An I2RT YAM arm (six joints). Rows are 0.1 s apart.
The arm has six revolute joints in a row. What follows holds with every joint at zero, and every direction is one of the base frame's. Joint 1 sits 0.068 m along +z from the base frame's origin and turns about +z. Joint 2 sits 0.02 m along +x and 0.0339 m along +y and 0.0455 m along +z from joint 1 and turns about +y. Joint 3 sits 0.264 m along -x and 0.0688 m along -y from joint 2 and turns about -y. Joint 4 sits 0.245 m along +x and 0.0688 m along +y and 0.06 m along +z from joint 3 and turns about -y. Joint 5 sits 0.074 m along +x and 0.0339 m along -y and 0.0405 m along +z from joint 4 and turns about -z. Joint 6 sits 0.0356 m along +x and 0.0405 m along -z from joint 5 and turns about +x. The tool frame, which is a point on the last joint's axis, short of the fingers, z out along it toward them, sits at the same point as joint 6; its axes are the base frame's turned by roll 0, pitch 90 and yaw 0 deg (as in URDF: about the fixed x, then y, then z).
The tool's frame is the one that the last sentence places.
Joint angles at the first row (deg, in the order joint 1, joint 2, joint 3, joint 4, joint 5, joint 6):
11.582, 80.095, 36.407, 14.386, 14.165, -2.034
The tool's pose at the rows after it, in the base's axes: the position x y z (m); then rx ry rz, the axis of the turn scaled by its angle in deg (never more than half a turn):
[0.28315, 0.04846, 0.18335, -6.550, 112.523, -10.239]
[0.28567, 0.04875, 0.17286, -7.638, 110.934, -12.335]
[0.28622, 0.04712, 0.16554, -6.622, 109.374, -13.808]
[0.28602, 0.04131, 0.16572, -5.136, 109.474, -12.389]
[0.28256, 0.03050, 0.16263, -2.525, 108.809, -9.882]
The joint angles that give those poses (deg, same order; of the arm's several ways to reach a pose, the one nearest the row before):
11.521, 82.132, 32.216, 26.637, 14.755, -4.887
11.599, 85.017, 30.821, 32.485, 15.785, -7.020
11.419, 87.026, 29.488, 37.456, 17.122, -7.527
10.122, 86.682, 29.226, 37.425, 15.646, -6.234
7.772, 86.396, 27.519, 39.743, 12.975, -4.138

